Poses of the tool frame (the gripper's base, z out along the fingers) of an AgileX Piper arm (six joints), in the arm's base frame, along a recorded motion.
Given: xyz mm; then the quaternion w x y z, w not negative.
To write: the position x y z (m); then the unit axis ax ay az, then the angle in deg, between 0 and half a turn. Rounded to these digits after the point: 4 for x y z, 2 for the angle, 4 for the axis.
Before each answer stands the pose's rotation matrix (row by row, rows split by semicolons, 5 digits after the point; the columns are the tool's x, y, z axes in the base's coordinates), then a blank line. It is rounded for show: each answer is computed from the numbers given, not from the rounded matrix.
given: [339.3, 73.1, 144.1, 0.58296, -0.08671, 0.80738, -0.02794]
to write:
-0.30528 -0.10744 0.94618; -0.17259 0.98340 0.05598; -0.93649 -0.14621 -0.31876

[0.3393, 0.0731, 0.1441, -0.1067, 0.9937, -0.0344, 108.68]
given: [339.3, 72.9, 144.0, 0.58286, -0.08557, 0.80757, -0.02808]
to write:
-0.30591 -0.10547 0.94620; -0.17094 0.98378 0.05440; -0.93659 -0.14510 -0.31898

[0.3393, 0.0729, 0.1440, -0.1053, 0.9938, -0.0346, 108.70]
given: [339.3, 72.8, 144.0, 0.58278, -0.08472, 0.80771, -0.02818]
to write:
-0.30638 -0.10401 0.94621; -0.16970 0.98406 0.05322; -0.93666 -0.14427 -0.31915

[0.3393, 0.0728, 0.1440, -0.1043, 0.9939, -0.0347, 108.71]
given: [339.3, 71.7, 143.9, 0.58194, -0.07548, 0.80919, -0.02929]
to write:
-0.31130 -0.08807 0.94622; -0.15625 0.98689 0.04045; -0.93738 -0.13525 -0.32097

[0.3393, 0.0717, 0.1439, -0.0928, 0.9950, -0.0360, 108.83]
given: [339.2, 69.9, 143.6, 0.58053, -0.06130, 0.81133, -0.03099]
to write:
-0.31845 -0.06349 0.94581; -0.13545 0.99056 0.02089; -0.93821 -0.12146 -0.32404

[0.3392, 0.0699, 0.1436, -0.0753, 0.9964, -0.0381, 109.02]
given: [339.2, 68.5, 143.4, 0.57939, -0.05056, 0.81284, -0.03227]
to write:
-0.32350 -0.04480 0.94517; -0.11959 0.99280 0.00613; -0.93864 -0.11105 -0.32653

[0.3392, 0.0685, 0.1434, -0.0620, 0.9973, -0.0396, 109.18]
